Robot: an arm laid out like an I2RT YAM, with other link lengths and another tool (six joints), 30 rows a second.
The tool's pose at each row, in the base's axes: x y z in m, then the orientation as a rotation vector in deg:
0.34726 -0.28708 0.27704 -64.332 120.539 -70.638
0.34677 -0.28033 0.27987 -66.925 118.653 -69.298
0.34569 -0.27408 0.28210 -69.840 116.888 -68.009
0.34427 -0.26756 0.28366 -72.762 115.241 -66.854
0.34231 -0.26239 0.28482 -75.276 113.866 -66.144
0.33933 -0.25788 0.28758 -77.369 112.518 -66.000
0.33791 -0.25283 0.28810 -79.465 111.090 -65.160
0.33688 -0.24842 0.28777 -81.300 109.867 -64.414
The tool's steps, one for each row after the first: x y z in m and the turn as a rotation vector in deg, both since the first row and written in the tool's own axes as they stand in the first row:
-0.00524 -0.00044 -0.00512 -0.219 -2.191 -1.408
-0.00974 -0.00025 -0.01011 -0.624 -4.241 -3.109
-0.01428 0.00074 -0.01514 -1.078 -6.086 -4.898
-0.01742 0.00194 -0.01969 -1.401 -7.437 -6.557
-0.01940 0.00200 -0.02542 -1.382 -8.405 -8.106
-0.02275 0.00350 -0.02921 -1.621 -9.817 -9.461
-0.02581 0.00540 -0.03197 -1.865 -11.020 -10.661

